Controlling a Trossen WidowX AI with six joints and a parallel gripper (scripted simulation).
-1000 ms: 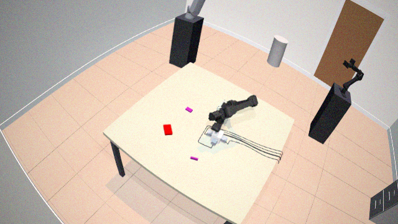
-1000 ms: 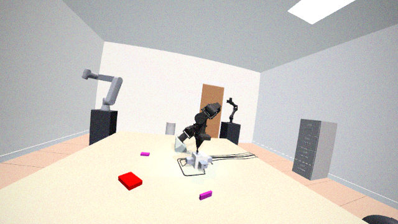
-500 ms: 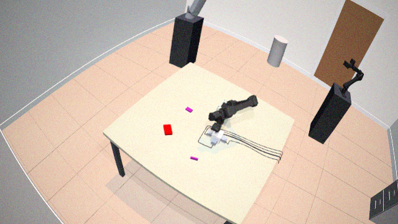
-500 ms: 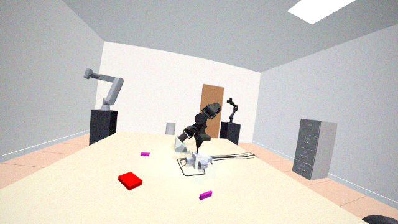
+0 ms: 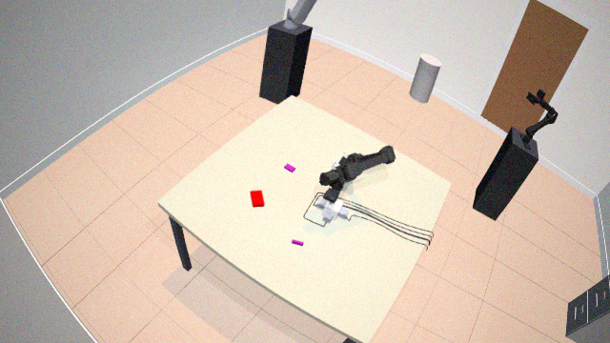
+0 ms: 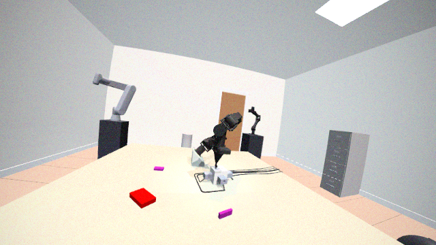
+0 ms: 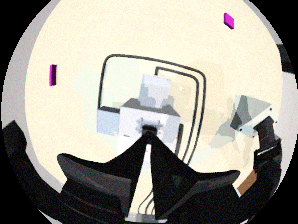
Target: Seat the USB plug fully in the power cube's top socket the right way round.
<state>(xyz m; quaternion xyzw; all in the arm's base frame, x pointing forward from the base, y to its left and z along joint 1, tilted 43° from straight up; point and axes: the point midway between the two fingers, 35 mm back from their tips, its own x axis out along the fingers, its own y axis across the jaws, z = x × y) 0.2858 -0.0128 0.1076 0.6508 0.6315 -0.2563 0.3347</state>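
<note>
Now: the USB plug 20 mm below my gripper tip. Round my gripper tip: red block: 330 mm to the right, 150 mm ahead, 100 mm below; then magenta block: 310 mm to the right, 140 mm behind, 100 mm below.
</note>
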